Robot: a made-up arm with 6 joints.
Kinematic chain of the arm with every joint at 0, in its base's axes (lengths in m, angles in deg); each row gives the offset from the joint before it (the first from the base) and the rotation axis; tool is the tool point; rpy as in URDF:
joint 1: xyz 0 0 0.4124 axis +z
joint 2: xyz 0 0 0 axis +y
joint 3: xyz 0.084 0 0.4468 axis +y
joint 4: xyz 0.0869 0 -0.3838 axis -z
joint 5: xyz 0 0 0 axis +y
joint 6: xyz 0.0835 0 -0.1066 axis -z
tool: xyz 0 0 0 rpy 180 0 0
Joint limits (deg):
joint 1: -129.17..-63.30
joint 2: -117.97..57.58
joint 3: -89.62..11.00
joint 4: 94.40..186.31
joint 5: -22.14..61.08
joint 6: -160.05..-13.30
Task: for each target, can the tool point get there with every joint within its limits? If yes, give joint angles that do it. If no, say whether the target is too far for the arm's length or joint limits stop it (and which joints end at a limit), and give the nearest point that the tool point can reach.
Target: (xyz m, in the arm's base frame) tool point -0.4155 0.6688 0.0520
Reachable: no: joint limits stop it (at a limit: joint 2, joint 3, joint 4, joint 5) | nearest point -0.3808 0.6129 0.6407 | short by 0.592 m
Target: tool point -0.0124 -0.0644 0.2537
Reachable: yes | joints -98.13 43.51 -0.69 171.11 29.34 -82.33
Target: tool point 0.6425 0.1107 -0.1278
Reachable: no: joint limits stop it (at a limit: joint 1, joint 2, joint 4, joint 5) | nearest point 0.1645 -0.2097 0.0902 | short by 0.615 m
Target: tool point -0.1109 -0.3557 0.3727
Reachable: yes | joints -105.52 17.81 -39.82 173.79 -14.67 -93.55
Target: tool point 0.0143 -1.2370 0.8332
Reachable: no: too far | nearest point 0.0091 -0.7876 0.6803 | short by 0.475 m
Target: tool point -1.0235 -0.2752 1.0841
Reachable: no: too far | nearest point -0.4630 -0.3828 0.8727 | short by 0.609 m
